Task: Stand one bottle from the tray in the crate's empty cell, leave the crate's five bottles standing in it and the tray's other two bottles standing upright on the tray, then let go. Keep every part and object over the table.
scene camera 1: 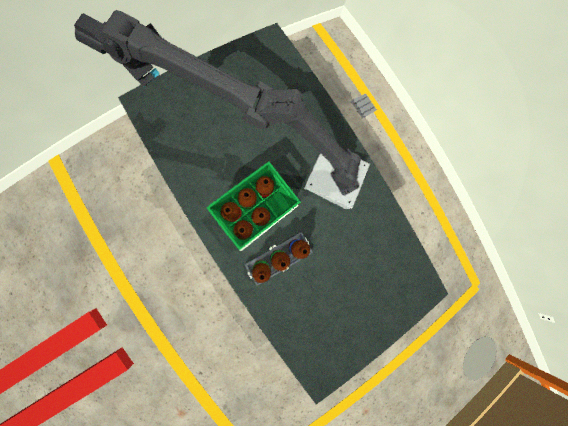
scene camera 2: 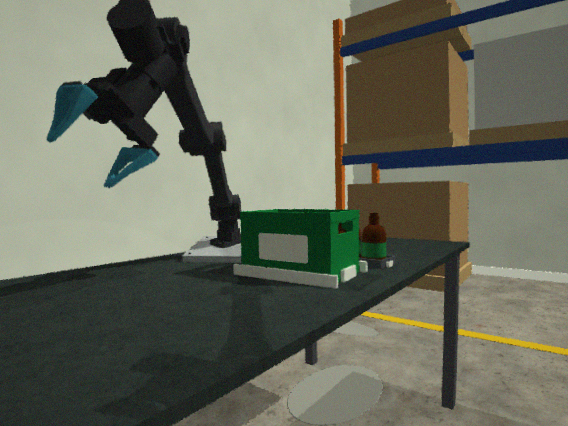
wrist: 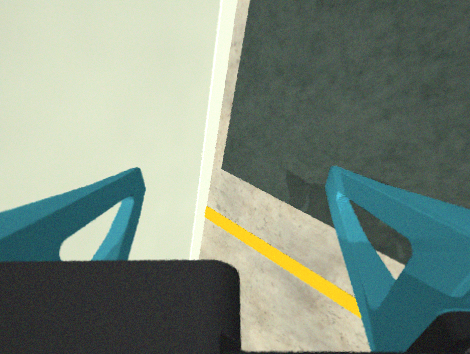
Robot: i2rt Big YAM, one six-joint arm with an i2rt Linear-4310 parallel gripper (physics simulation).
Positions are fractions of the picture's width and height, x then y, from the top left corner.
Labels:
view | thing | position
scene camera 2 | my gripper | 0.14,0.39
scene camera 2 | green-labelled bottle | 0.66,0.55

